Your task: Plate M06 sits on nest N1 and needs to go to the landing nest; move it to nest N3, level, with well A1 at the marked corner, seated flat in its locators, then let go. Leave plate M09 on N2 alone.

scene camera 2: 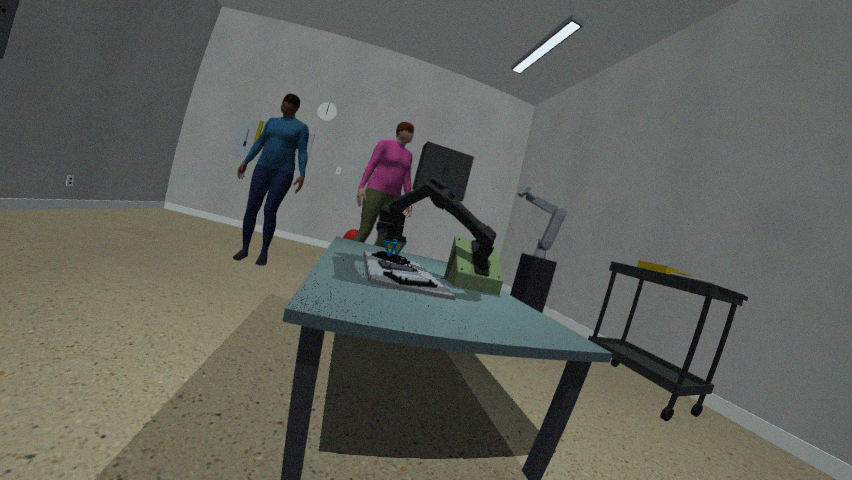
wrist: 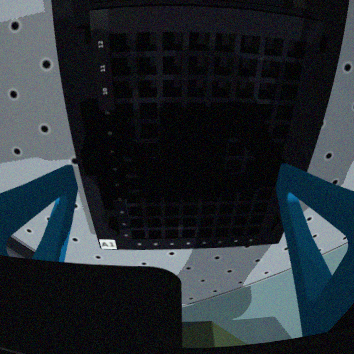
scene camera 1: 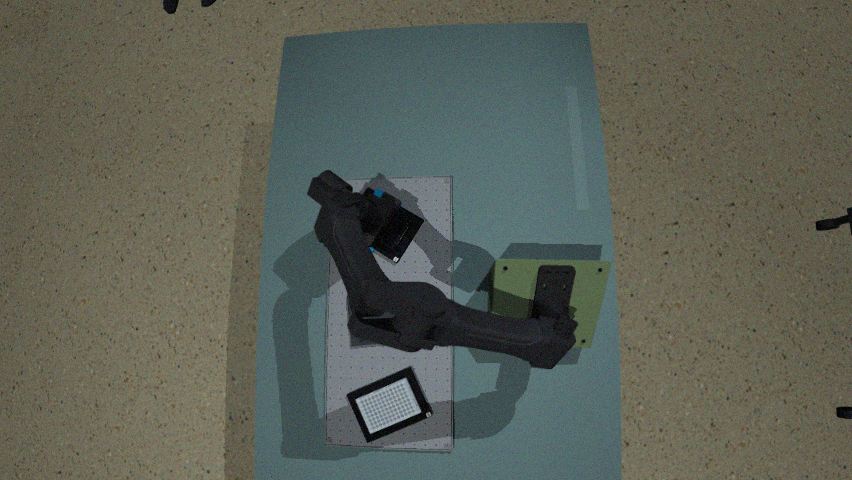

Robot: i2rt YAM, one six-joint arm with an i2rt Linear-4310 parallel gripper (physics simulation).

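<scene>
A black well plate (scene camera 1: 398,233) (wrist: 170,210) lies in a dark nest at the upper end of the pegboard; its A1 tag (scene camera 1: 395,259) (wrist: 107,244) is at one corner. The plate's name cannot be read. My gripper (scene camera 1: 375,221) (scene camera 2: 393,252) (wrist: 176,175) is open, its blue fingers standing beside the plate's two long sides with a gap at each in the wrist view. A white well plate (scene camera 1: 388,405) (scene camera 2: 411,277) sits in a black nest at the lower end. A grey nest (scene camera 1: 359,338) (scene camera 2: 395,266) in the middle is mostly hidden under the arm. No nest numbers are readable.
The perforated board (scene camera 1: 387,359) (scene camera 2: 441,291) (wrist: 30,112) lies on the blue-green table (scene camera 1: 441,107) (scene camera 2: 381,321). The arm crosses over it from a green base block (scene camera 1: 515,283) (scene camera 2: 471,280). Two people (scene camera 2: 277,143) (scene camera 2: 390,169) stand behind the table.
</scene>
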